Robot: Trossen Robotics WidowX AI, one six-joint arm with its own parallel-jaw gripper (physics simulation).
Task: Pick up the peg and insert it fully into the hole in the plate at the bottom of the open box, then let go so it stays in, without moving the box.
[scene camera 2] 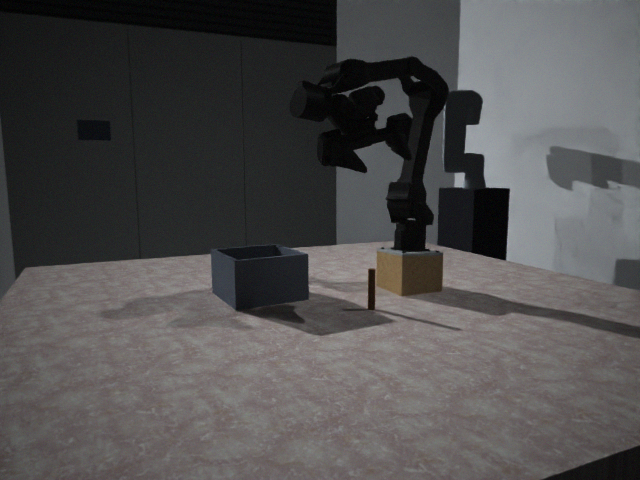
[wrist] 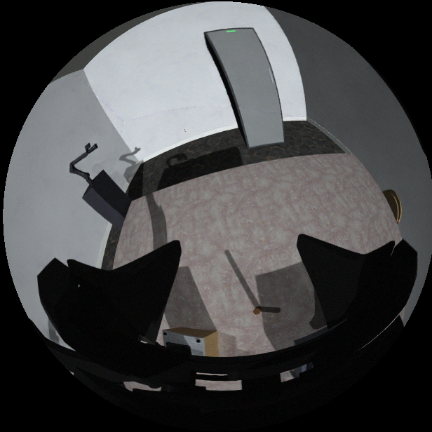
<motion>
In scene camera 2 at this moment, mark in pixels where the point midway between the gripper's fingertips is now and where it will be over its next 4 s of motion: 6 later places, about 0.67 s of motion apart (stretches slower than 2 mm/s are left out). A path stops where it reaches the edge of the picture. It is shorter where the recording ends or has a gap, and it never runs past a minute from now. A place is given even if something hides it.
My gripper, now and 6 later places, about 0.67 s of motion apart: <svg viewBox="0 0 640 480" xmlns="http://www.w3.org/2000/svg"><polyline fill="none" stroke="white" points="388,164 387,166 386,168 383,170 381,171 380,171 374,228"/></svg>
</motion>
